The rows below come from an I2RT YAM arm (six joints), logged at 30 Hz.
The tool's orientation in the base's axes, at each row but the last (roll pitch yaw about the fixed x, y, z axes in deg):
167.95, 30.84, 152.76
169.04, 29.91, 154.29
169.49, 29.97, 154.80
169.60, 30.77, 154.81
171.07, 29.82, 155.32
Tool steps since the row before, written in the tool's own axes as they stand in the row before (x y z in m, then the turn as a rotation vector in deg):
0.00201, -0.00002, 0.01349, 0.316, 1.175, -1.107
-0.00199, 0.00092, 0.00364, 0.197, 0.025, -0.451
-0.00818, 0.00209, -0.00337, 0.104, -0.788, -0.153
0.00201, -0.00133, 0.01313, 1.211, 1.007, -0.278
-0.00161, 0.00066, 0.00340, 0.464, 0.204, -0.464
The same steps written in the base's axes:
0.00576, 0.00018, -0.01236, -0.426, 1.252, 0.978
0.00377, -0.00005, -0.00195, -0.381, 0.116, 0.290
0.00536, -0.00093, 0.00729, -0.426, -0.687, -0.046
0.00498, -0.00117, -0.01233, -0.752, 1.393, -0.228
0.00323, -0.00019, -0.00202, -0.533, 0.388, 0.194

